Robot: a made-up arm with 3 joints. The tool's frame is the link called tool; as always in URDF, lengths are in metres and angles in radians.
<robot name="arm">
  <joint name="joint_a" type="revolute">
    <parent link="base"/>
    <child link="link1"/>
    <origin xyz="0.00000 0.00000 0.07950" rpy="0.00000 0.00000 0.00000"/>
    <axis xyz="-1 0 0"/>
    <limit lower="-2.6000" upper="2.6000" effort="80" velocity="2.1"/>
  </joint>
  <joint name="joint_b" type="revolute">
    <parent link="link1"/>
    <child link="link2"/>
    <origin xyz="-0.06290 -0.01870 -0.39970" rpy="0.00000 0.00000 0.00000"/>
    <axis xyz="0 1 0"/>
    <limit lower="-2.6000" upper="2.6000" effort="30" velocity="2.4"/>
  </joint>
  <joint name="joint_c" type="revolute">
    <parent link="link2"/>
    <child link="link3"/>
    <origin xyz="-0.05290 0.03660 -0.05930" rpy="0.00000 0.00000 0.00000"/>
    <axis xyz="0 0 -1"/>
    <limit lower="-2.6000" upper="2.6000" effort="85" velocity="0.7"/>
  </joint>
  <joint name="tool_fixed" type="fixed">
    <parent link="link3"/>
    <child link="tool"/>
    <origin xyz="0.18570 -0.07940 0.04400" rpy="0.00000 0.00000 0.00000"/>
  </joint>
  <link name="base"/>
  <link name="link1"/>
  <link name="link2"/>
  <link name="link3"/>
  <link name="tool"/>
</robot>
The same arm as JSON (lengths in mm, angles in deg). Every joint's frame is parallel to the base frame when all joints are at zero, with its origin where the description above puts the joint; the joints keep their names.
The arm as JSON. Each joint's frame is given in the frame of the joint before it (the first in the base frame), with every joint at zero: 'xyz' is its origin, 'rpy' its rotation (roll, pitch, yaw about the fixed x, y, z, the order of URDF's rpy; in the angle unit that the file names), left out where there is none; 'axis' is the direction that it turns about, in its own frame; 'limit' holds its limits. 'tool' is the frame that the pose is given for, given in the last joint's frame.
{"units": {"length": "mm", "angle": "deg"}, "joints": [{"name": "joint_a", "type": "revolute", "origin": {"xyz": [0.0, 0.0, 79.5]}, "axis": "-x", "limit": {"lower": -148.97, "upper": 148.97}}, {"name": "joint_b", "type": "revolute", "origin": {"xyz": [-62.9, -18.7, -399.7]}, "axis": "+y", "limit": {"lower": -148.97, "upper": 148.97}}, {"name": "joint_c", "type": "revolute", "origin": {"xyz": [-52.9, 36.6, -59.3]}, "axis": "-z", "limit": {"lower": -148.97, "upper": 148.97}}], "tool": {"origin": {"xyz": [185.7, -79.4, 44.0]}}}
